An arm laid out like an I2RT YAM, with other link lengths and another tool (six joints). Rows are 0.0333 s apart.
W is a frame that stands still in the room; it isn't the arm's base.
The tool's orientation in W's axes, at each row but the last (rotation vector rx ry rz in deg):
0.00 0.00 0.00
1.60 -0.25 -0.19
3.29 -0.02 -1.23
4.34 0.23 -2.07
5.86 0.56 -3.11
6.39 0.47 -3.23
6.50 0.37 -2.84
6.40 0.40 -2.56
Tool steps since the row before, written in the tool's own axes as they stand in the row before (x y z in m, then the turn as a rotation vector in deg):
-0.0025 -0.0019 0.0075 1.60 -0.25 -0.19
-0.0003 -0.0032 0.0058 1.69 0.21 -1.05
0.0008 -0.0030 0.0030 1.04 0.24 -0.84
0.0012 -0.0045 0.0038 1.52 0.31 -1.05
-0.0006 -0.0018 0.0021 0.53 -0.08 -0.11
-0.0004 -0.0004 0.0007 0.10 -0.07 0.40
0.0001 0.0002 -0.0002 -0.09 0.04 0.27
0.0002 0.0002 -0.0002 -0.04 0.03 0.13
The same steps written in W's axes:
-0.0025 -0.0019 0.0075 1.60 -0.25 -0.19
-0.0003 -0.0034 0.0057 1.70 0.23 -1.04
0.0007 -0.0032 0.0028 1.05 0.27 -0.83
0.0010 -0.0048 0.0034 1.53 0.33 -1.03
-0.0007 -0.0020 0.0019 0.52 -0.10 -0.12
-0.0004 -0.0005 0.0007 0.10 -0.12 0.39
0.0001 0.0002 -0.0002 -0.09 0.01 0.27
0.0002 0.0002 -0.0002 -0.04 0.02 0.13

